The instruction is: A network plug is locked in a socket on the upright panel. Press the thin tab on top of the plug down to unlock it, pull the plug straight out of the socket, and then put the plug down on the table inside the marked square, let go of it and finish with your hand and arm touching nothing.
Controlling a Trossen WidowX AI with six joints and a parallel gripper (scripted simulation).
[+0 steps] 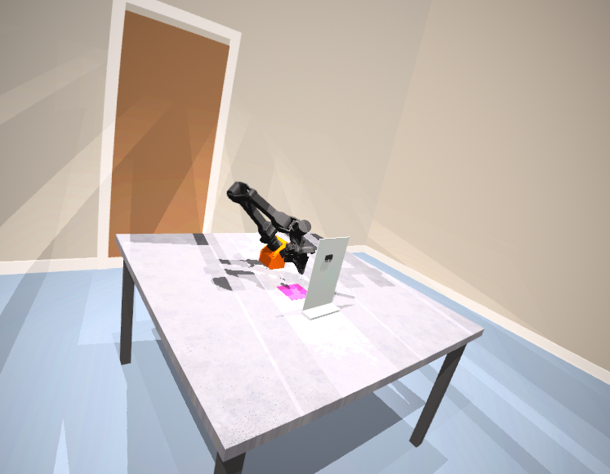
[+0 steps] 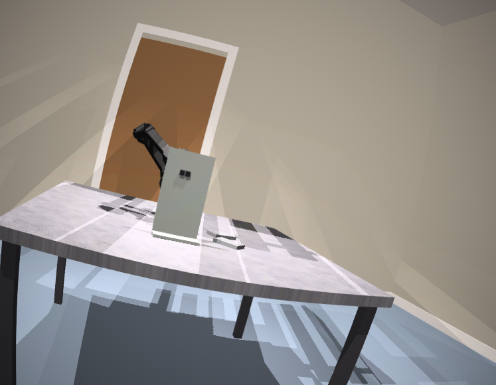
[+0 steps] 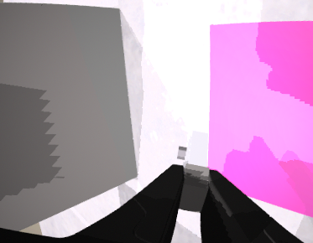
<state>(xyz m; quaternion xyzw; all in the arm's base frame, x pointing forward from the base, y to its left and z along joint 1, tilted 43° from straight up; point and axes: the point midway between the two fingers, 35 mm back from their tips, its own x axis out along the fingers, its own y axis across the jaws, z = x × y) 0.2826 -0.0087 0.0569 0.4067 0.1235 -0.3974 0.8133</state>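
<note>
My gripper tip is 1 cm past the magenta marked square and 9 cm above it. From my gripper tip the other things lie so: grey network plug right at my gripper tip; then grey panel 15 cm ahead, 5 cm above.
</note>
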